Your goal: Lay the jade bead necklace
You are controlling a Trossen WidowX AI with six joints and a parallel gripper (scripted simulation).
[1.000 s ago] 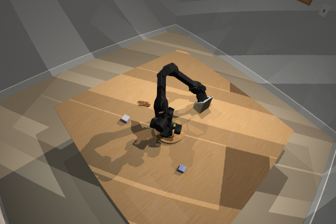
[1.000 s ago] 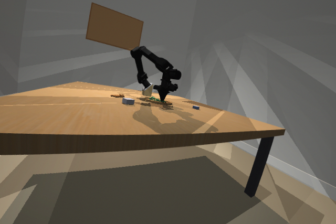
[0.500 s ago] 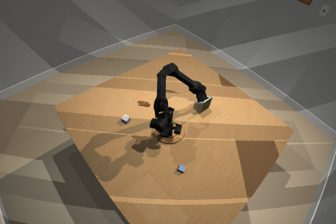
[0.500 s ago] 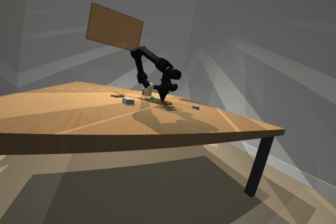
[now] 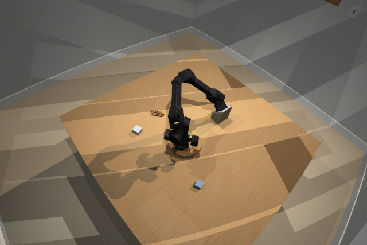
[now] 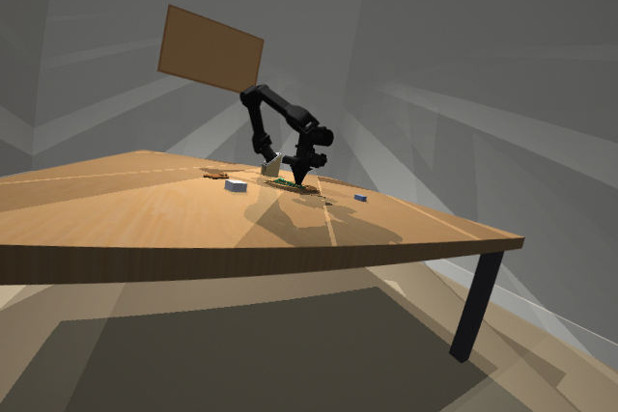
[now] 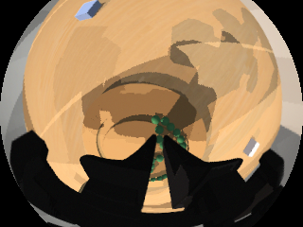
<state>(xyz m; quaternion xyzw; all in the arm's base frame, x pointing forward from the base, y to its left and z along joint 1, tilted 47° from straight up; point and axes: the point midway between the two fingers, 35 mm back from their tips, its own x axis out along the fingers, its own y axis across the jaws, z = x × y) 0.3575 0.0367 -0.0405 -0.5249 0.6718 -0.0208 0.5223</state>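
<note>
The round wooden bead board is 40 mm behind my gripper tip, 10 mm to the right of it and 10 mm below it. The rest, counted from my gripper tip: blue block: 250 mm to the left, 50 mm ahead, 10 mm below; pale grey block: 230 mm to the right, 160 mm ahead, 10 mm below.
</note>
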